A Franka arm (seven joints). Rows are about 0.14 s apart.
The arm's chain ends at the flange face. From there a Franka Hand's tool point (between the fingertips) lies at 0.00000 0.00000 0.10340 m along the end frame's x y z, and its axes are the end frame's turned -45 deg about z.
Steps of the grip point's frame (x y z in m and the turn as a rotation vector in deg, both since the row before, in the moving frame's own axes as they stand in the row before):
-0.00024, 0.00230, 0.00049, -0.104, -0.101, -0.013
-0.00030, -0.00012, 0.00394, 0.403, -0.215, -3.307
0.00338, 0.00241, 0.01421, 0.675, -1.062, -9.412
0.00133, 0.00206, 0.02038, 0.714, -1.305, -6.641
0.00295, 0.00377, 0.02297, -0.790, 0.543, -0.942
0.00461, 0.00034, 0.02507, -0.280, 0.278, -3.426
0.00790, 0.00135, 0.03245, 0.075, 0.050, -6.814
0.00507, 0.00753, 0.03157, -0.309, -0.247, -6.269
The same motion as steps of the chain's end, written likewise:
0.00145, 0.00153, 0.00049, -0.145, 0.002, -0.013
0.00050, 0.00034, 0.00394, 0.133, -0.437, -3.307
0.00626, -0.00136, 0.01423, -0.274, -1.228, -9.412
0.00492, -0.00039, 0.02041, -0.418, -1.428, -6.641
0.00305, 0.00028, 0.02298, -0.175, 0.943, -0.942
0.00279, -0.00300, 0.02507, -0.001, 0.395, -3.426
0.00658, -0.00447, 0.03245, 0.088, -0.018, -6.814
0.00879, 0.00104, 0.03157, -0.393, 0.044, -6.269

